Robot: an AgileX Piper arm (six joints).
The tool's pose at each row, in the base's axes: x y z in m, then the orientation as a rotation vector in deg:
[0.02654 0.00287 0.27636 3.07 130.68 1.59]
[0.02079 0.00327 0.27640 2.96 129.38 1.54]
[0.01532 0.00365 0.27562 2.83 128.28 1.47]
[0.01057 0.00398 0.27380 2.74 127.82 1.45]
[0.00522 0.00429 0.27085 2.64 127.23 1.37]
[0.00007 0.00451 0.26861 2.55 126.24 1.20]
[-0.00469 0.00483 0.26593 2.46 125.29 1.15]
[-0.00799 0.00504 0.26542 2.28 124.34 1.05]
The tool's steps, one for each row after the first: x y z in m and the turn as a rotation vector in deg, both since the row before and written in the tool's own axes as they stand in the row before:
[0.00374 0.00023 -0.00438 -0.03 -1.30 -0.09]
[0.00409 0.00020 -0.00373 -0.02 -1.10 -0.11]
[0.00438 0.00014 -0.00260 -0.03 -0.46 -0.07]
[0.00562 0.00007 -0.00241 0.01 -0.59 -0.10]
[0.00491 0.00002 -0.00274 0.07 -0.99 -0.12]
[0.00499 0.00012 -0.00225 -0.02 -0.95 -0.08]
[0.00233 0.00012 -0.00240 -0.01 -0.95 -0.16]

